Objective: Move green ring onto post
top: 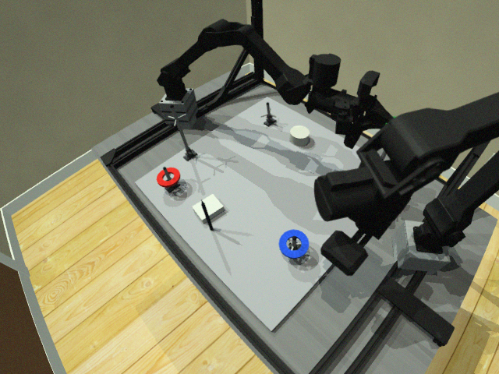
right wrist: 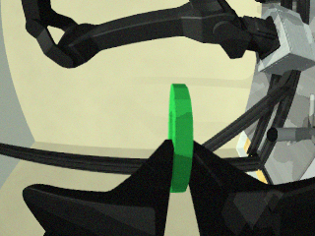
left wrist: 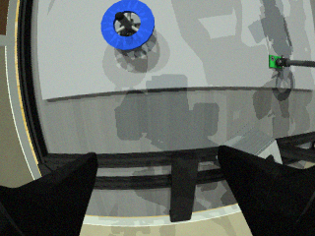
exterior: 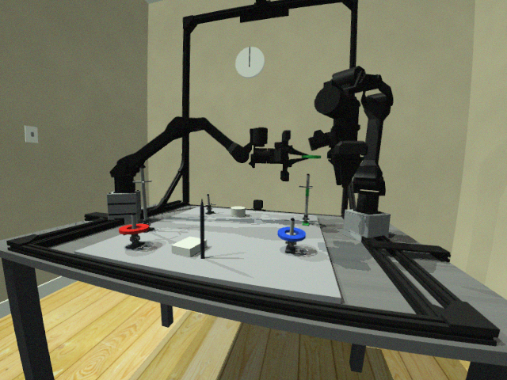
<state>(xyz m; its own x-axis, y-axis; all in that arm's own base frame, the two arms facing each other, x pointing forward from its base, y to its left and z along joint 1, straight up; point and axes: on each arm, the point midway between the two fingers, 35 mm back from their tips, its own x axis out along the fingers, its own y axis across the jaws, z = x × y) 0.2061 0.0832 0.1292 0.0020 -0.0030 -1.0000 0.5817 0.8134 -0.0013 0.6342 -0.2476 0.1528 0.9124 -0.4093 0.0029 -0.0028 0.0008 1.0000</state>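
Now: right hand 5 cm to the right of the green ring. The rest, counted from my right hand: thin black rod: 36 cm ahead, 24 cm to the right, 16 cm below; then short post: 38 cm to the right, 20 cm below, 8 cm behind; then white block: 32 cm ahead, 29 cm to the right, 25 cm below.
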